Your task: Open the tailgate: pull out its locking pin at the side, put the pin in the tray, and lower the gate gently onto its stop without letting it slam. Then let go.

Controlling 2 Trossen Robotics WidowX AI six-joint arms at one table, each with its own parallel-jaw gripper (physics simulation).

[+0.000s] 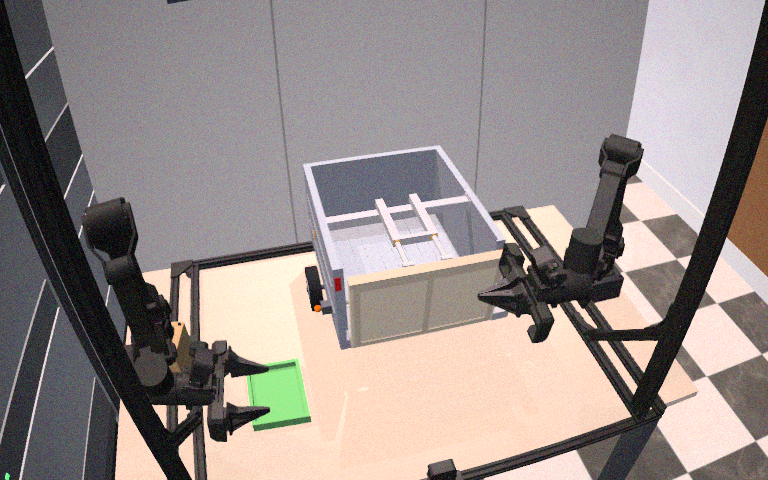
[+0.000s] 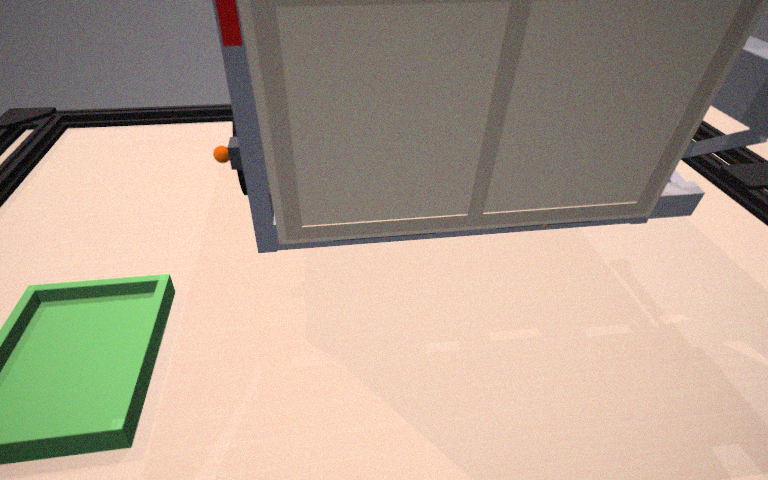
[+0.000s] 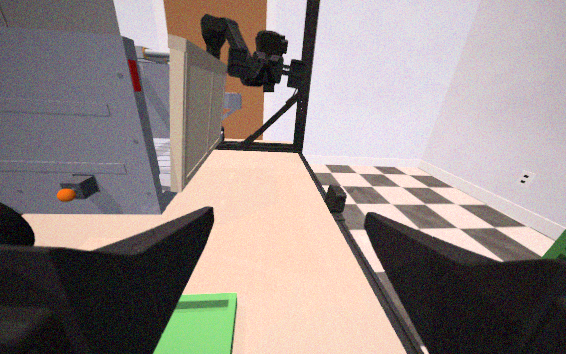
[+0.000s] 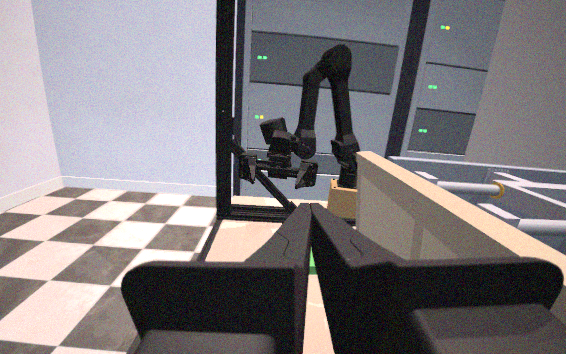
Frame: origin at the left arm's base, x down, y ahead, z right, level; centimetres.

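Where they show: left gripper, fingertip midpoint: [image 1: 269,388] [image 3: 290,216] [image 4: 274,184]; right gripper, fingertip midpoint: [image 1: 478,296] [image 3: 266,62] [image 4: 308,211]; left arm's base at its link origin: [image 4: 347,185].
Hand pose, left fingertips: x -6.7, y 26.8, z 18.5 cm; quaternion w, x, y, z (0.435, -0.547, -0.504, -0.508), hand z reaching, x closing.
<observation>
Things, the pixels of their centre, and the offset from my left fingertips. "spot": a spot on its surface instead.
- green tray at the middle of its body: [image 2: 73,356] [image 1: 276,393] dy -2.2, dx +16.5, dz -11.8 cm
- blue-grey trailer at a spot on its surface: [image 3: 55,130] spot: dy +9.5, dx -0.9, dz -27.2 cm
- dark wheel at the middle of its body: [image 1: 314,288] dy +5.0, dx +12.4, dz -39.2 cm
- small black block at a spot on its surface: [image 1: 441,469] [image 3: 340,190] spot: dy +28.4, dx +12.2, dz +10.3 cm
The beige tailgate [image 1: 390,311] [image 2: 390,113] [image 3: 200,115] [image 4: 387,200] stands upright across the trailer's rear. The locking pin's orange knob [image 1: 317,308] [image 2: 221,153] [image 3: 66,195] sticks out from a dark block low on the trailer's left side; its shaft is hidden. The green tray [image 1: 304,390] [image 2: 148,356] [image 3: 234,320] lies left of the gate, with no pin in it. My left gripper [image 1: 268,389] [image 3: 290,216] is open and empty above the tray. My right gripper [image 1: 480,295] [image 4: 308,211] is shut and empty, in front of the gate's right end; contact cannot be told.
The blue-grey trailer [image 1: 323,243] [image 3: 55,130] has a dark wheel [image 1: 312,288] near the knob. Pale rods [image 1: 400,252] [image 4: 467,188] run inside it towards the gate. A black frame [image 1: 249,255] borders the table, and a small black block [image 1: 441,469] [image 3: 335,198] stands at its front edge.
</observation>
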